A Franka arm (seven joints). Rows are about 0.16 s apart.
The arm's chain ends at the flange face. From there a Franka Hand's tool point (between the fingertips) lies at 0.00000 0.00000 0.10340 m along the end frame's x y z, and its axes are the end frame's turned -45 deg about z.
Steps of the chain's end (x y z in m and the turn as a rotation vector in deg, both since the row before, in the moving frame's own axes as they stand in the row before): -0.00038, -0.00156, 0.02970, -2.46, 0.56, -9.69; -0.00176, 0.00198, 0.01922, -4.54, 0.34, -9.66; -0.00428, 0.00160, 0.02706, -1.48, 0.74, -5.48
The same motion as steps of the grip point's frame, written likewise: -0.00125, 0.00267, 0.02960, -2.14, -1.34, -9.69; -0.00745, 0.00680, 0.01889, -3.45, -2.97, -9.66; -0.00497, 0.00098, 0.02702, -1.57, -0.52, -5.48
